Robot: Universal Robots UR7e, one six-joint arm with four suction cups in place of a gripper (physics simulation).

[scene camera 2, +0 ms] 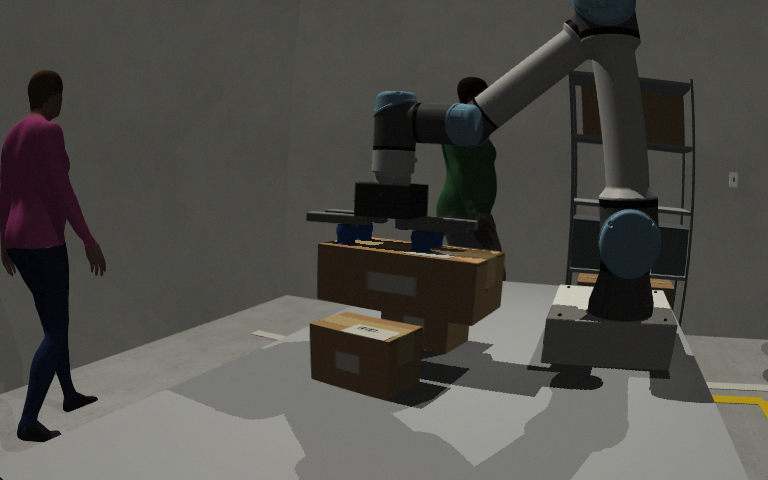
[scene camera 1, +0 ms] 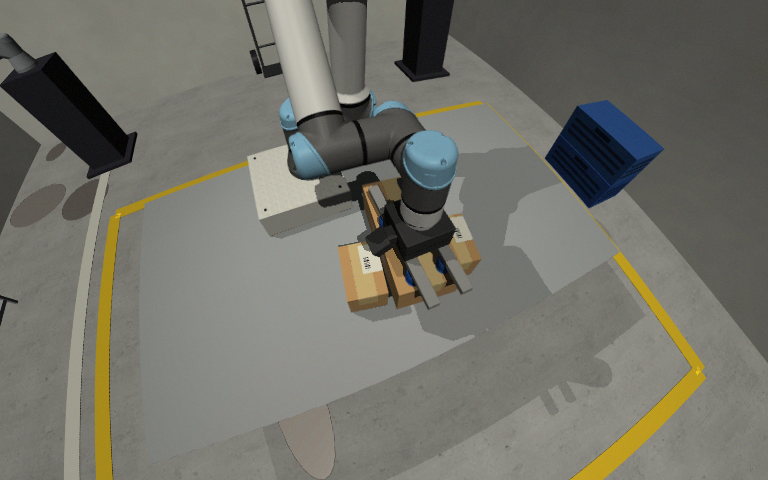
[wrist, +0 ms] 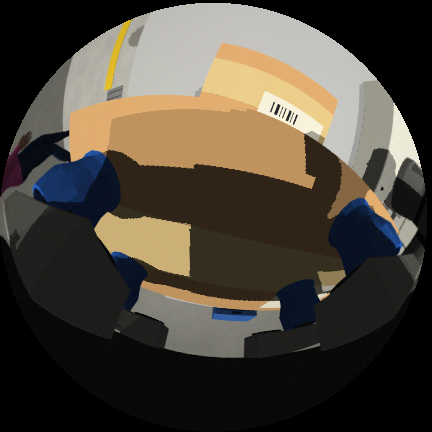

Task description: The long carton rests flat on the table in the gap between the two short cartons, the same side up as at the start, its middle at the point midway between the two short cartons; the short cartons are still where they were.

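Pixels of known places: hand, tool point: (wrist: 223, 241); arm's base, link origin: (scene camera 2: 620, 310).
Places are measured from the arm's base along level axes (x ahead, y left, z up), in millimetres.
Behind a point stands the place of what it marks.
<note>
The long carton (scene camera 1: 403, 285) {x 528, y 71, z 116 mm} (scene camera 2: 441, 294) {x 324, y 230, z 59 mm} (wrist: 200, 140) hangs level from my gripper (scene camera 1: 419, 243) {x 453, y 133, z 103 mm} (scene camera 2: 387, 237) {x 453, y 133, z 103 mm} (wrist: 217, 245) {x 453, y 133, z 103 mm}, whose blue suction cups sit on its top. Its underside is raised off the table. From above it lies over the gap between the two short cartons. One short carton (scene camera 1: 362, 283) {x 451, y 7, z 6 mm} (wrist: 270, 75) {x 424, y -5, z 6 mm} stands on its left in scene camera 1. The other short carton (scene camera 1: 467, 257) {x 493, y 283, z 6 mm} (scene camera 2: 351, 353) {x 431, y 331, z -27 mm} stands on its right, nearer in scene camera 2. The first short carton (scene camera 2: 453, 336) {x 346, y 55, z -65 mm} is partly hidden behind the long one there. The exact clearances are hidden.
The table (scene camera 1: 226, 316) {x 363, y -383, z -95 mm} (scene camera 2: 226, 441) {x 489, y 596, z -94 mm} bears the white base box (scene camera 1: 283, 181) {x 43, y -102, z 2 mm} (scene camera 2: 608, 342) {x 21, y 82, z -44 mm} beside the cartons. Blue crates (scene camera 1: 606, 152) (wrist: 234, 314) stand off the table. A person in pink (scene camera 2: 36, 181) and one in green (scene camera 2: 468, 181) stand beyond it.
</note>
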